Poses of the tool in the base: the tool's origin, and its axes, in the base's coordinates. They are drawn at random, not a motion.
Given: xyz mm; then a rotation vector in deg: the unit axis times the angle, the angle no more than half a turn.
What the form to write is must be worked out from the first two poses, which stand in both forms.
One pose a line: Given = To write
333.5, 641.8, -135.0, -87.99, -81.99, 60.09 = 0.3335, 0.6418, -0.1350, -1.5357, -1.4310, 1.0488
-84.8, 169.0, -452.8, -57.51, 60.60, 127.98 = -0.0848, 0.1690, -0.4528, -1.0037, 1.0577, 2.2337
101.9, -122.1, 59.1, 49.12, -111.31, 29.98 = 0.1019, -0.1221, 0.0591, 0.8573, -1.9427, 0.5232
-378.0, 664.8, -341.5, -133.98, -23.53, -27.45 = -0.3780, 0.6648, -0.3415, -2.3384, -0.4107, -0.4791
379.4, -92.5, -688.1, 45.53, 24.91, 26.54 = 0.3794, -0.0925, -0.6881, 0.7946, 0.4348, 0.4632
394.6, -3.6, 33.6, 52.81, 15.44, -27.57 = 0.3946, -0.0036, 0.0336, 0.9217, 0.2695, -0.4812
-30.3, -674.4, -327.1, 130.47, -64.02, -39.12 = -0.0303, -0.6744, -0.3271, 2.2771, -1.1174, -0.6828
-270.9, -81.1, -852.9, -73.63, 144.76, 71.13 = -0.2709, -0.0811, -0.8529, -1.2851, 2.5265, 1.2415
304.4, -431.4, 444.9, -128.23, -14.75, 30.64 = 0.3044, -0.4314, 0.4449, -2.2380, -0.2574, 0.5348
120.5, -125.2, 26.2, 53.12, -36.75, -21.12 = 0.1205, -0.1252, 0.0262, 0.9271, -0.6414, -0.3686
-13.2, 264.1, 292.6, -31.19, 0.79, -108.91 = -0.0132, 0.2641, 0.2926, -0.5444, 0.0138, -1.9008
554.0, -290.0, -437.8, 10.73, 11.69, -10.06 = 0.5540, -0.2900, -0.4378, 0.1873, 0.2040, -0.1756
